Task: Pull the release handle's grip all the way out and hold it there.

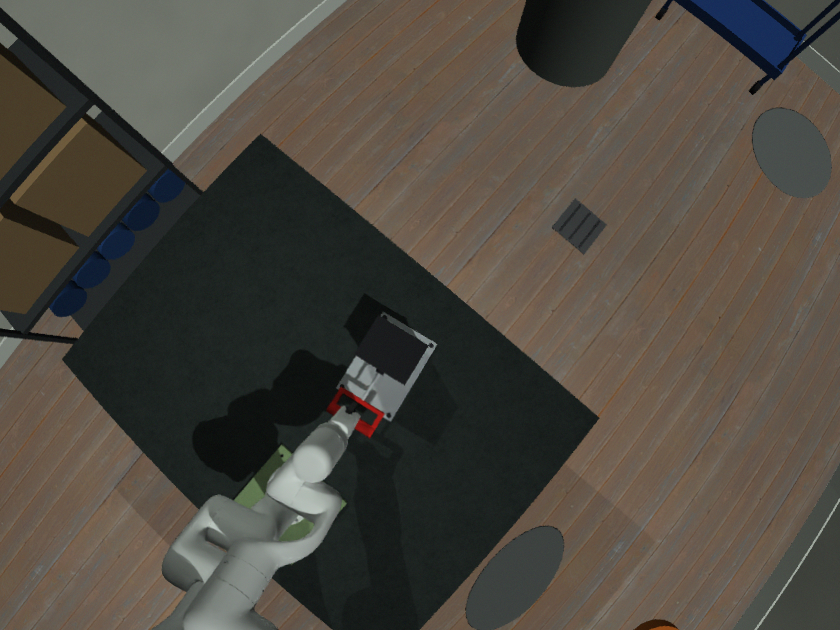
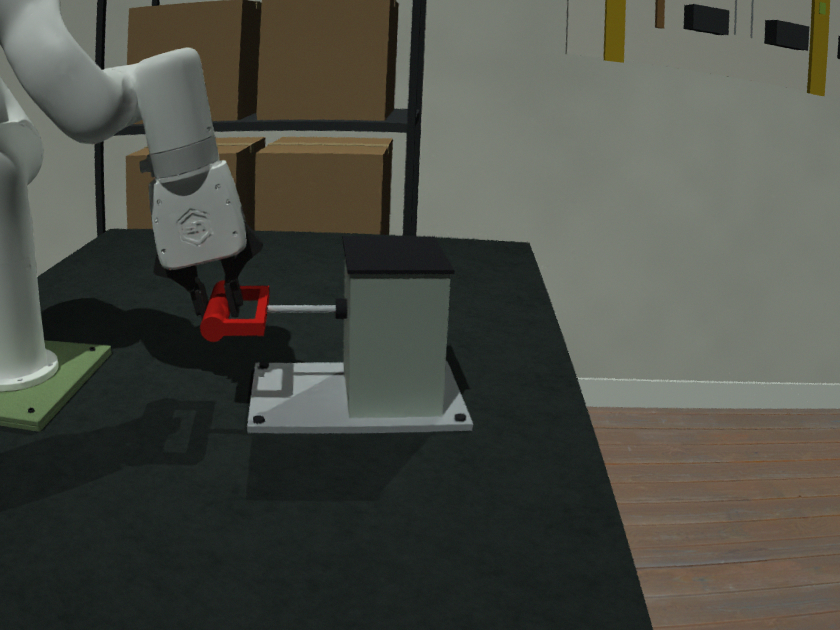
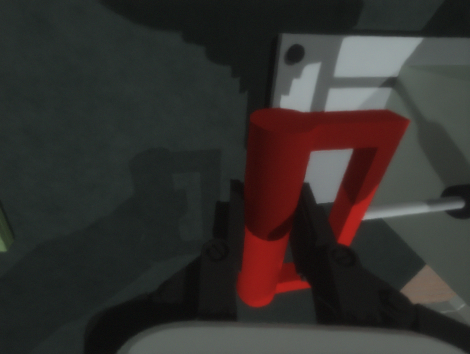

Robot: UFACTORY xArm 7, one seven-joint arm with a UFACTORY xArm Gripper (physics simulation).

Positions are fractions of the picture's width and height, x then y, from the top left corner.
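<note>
You've got the gripper at (image 2: 0.26,0.50) and (image 3: 0.56,0.56), and there's a light base plate (image 3: 0.67,0.20) as well.
</note>
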